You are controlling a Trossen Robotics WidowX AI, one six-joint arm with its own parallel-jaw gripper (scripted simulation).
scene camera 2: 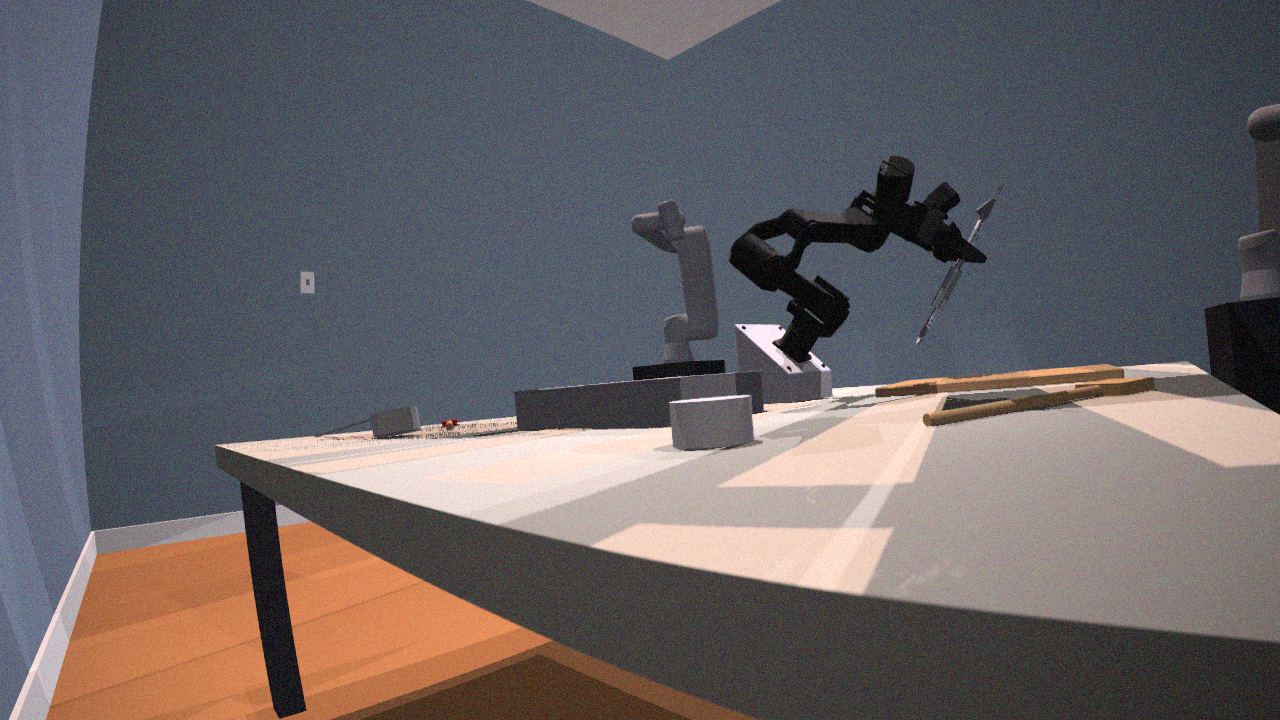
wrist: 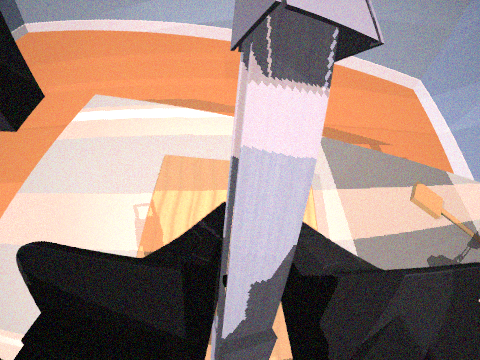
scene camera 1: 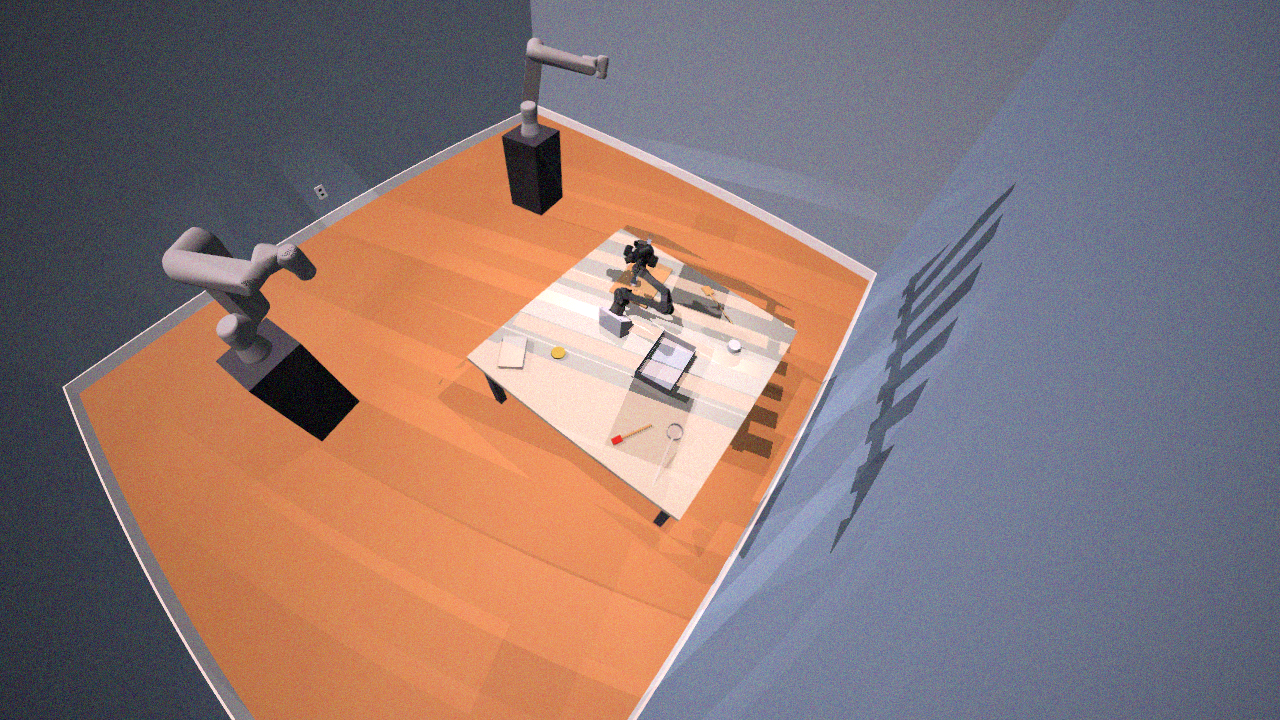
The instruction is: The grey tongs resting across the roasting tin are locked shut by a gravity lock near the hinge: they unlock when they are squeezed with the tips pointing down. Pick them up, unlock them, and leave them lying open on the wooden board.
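A wooden spoon is here in the scene I see, and so is a wooden board. I see my gripper as well, and the wrist view shows it too.
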